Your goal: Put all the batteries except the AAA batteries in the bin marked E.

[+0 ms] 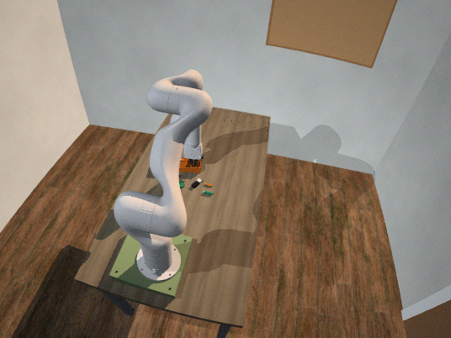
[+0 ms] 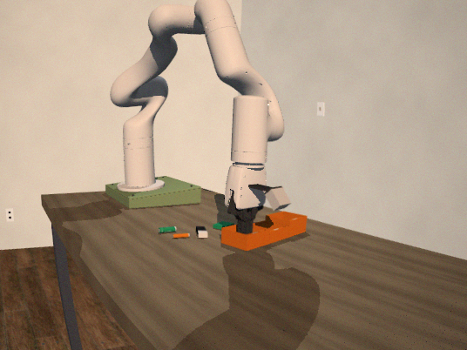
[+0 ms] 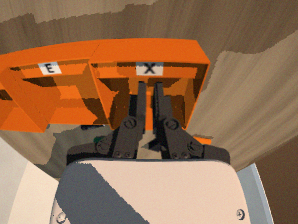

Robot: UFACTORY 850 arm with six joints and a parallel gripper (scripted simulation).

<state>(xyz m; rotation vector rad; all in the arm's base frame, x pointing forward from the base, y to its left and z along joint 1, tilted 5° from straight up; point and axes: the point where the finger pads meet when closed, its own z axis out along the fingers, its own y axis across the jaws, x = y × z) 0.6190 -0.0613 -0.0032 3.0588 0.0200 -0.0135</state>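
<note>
The orange bin row lies 80 mm to the left of my hand and 20 mm below it. Also, from my hand: flat green block 140 mm behind, 60 mm to the left, 40 mm below; then small black cylinder 80 mm to the left, 80 mm behind, 40 mm below; then black-and-white block battery 120 mm behind, 40 mm to the right, 40 mm below.
</note>
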